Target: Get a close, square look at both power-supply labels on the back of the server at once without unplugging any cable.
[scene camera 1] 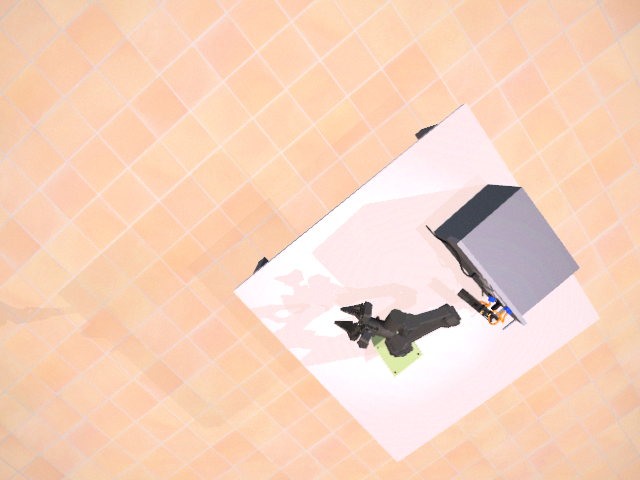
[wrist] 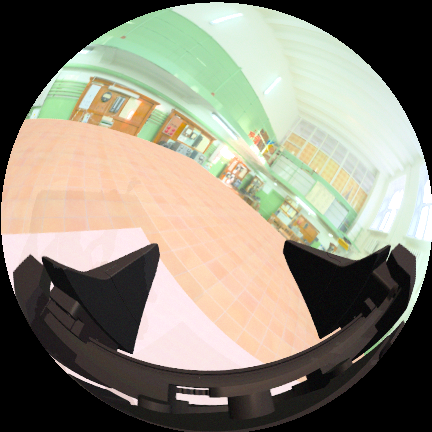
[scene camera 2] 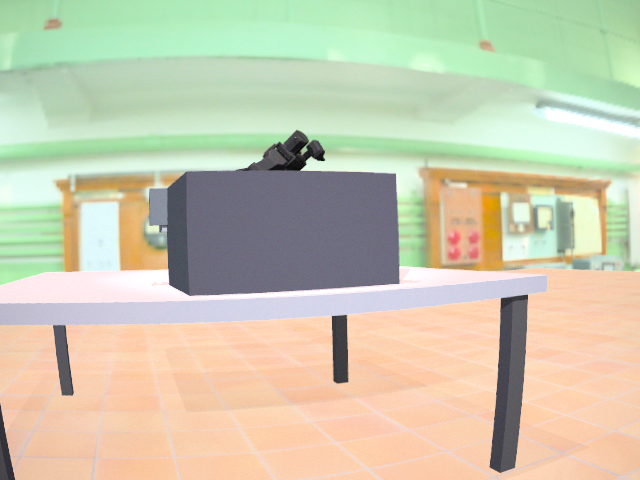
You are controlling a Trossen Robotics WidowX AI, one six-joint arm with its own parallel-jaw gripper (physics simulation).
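Seen in the pictures: gripper, between the fingertips: (scene camera 1: 337,315) (wrist: 223,249) (scene camera 2: 315,167); arm's base, origin of its link: (scene camera 1: 404,347).
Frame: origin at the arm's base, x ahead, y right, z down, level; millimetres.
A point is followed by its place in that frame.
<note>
The server (scene camera 1: 518,250) {x 600, y -102, z -93 mm} (scene camera 2: 292,232) {x 754, y -74, z 26 mm} is a big grey box standing on the table. In scene camera 1 its back side faces the arm, seen from steeply above. Black cables (scene camera 1: 465,262) {x 434, y -133, z 24 mm} run along that back, and orange cables (scene camera 1: 494,316) {x 379, y 85, z -78 mm} with blue plugs sit near its lower corner. The power-supply labels cannot be made out in any view. My gripper (scene camera 1: 338,316) {x -86, y -406, z -210 mm} (wrist: 223,249) {x -86, y -406, z -210 mm} is open and empty, with its fingers wide apart. It is on the far side of the arm's base from the server and points away from it, over the table's left part towards the tiled floor.
The arm (scene camera 1: 426,324) {x 139, y -157, z -197 mm} stands on a light green base plate (scene camera 1: 395,364) {x -75, y 26, z -26 mm} on the white table (scene camera 1: 413,413) {x -203, y 447, z 138 mm} (scene camera 2: 103,312) {x 850, y 304, z 156 mm}. A black bar-like part (scene camera 1: 471,301) {x 348, y 0, z -27 mm} sticks out between the arm's elbow and the server's back. A small grey box-shaped part (scene camera 2: 157,206) {x 469, y 177, z -50 mm} shows left of the server in scene camera 2.
</note>
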